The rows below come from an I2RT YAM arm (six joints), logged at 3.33 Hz.
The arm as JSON. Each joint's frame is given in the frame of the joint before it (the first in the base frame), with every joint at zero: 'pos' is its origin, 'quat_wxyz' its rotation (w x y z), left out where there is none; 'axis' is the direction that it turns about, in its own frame. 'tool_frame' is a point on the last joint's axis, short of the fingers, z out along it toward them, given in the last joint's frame.
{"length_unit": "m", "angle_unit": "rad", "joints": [
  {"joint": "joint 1", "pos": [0.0, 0.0, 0.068], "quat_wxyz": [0.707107, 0.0, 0.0, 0.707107], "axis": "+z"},
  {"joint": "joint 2", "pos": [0.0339, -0.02, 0.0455], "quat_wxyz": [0.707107, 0.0, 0.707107, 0.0], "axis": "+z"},
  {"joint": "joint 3", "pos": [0.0, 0.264, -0.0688], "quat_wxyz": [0.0, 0.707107, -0.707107, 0.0], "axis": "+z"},
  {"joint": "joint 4", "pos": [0.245, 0.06, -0.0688], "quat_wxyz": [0.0, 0.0, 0.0, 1.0], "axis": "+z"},
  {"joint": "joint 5", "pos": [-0.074, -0.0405, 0.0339], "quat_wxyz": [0.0, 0.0, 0.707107, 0.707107], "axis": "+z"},
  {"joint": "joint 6", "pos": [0.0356, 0.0, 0.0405], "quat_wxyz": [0.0, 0.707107, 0.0, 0.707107], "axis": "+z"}
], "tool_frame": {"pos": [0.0, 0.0, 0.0]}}
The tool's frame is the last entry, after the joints.
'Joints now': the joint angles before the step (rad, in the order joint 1, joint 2, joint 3, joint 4, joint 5, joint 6). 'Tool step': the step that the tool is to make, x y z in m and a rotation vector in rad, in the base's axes. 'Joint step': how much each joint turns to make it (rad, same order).
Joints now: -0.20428, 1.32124, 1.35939, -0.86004, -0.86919, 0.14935
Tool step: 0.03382, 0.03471, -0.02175, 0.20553, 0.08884, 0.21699
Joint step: 0.12552, 0.12244, -0.00076, 0.09309, -0.20331, 0.10493
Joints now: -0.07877, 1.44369, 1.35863, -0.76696, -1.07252, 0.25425
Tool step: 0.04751, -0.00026, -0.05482, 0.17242, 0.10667, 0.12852
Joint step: 0.00190, 0.21782, 0.00000, 0.09766, -0.20676, 0.00001
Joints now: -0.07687, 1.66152, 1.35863, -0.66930, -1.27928, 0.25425
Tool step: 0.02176, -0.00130, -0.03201, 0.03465, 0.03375, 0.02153
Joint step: 0.00002, 0.10872, -0.00001, 0.07062, -0.03852, -0.00186
